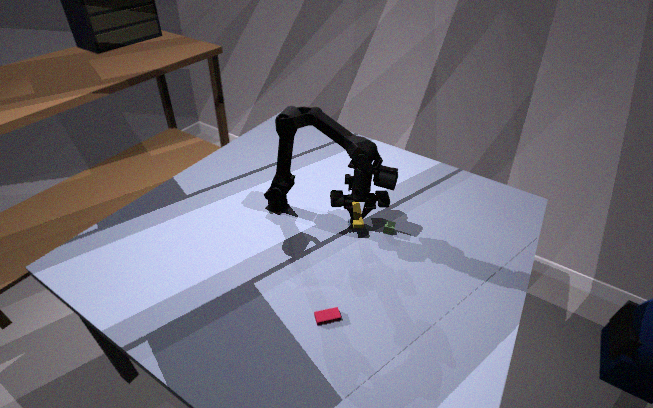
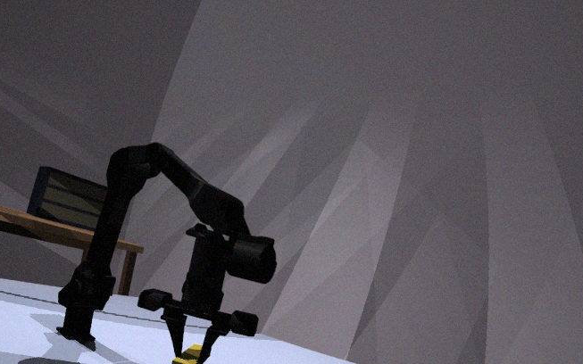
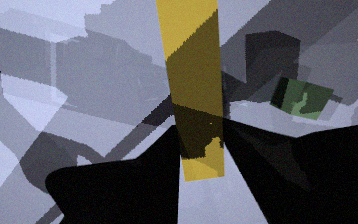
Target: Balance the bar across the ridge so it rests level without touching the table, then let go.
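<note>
Now: gripper tip 2 cm to the right of the yellow bar and 2 cm past it. Round my gripper tip: green cube 10 cm ahead, 6 cm to the left, 4 cm below; red flat block 35 cm to the right, 10 cm ahead, 5 cm below.
</note>
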